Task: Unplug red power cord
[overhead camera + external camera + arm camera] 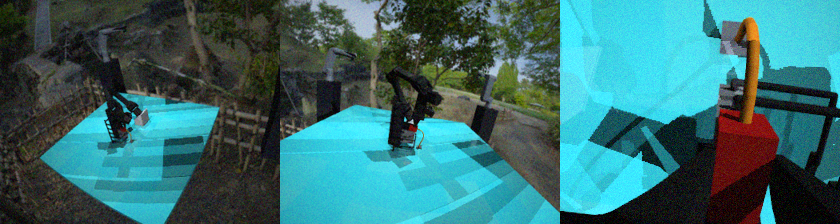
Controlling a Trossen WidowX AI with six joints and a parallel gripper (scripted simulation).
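Now: gripper tip 3 cm to the left of the red plug. From my gripper tip the other things lie so: grey square: 1 cm ahead, 4 cm to the left, 13 cm below.
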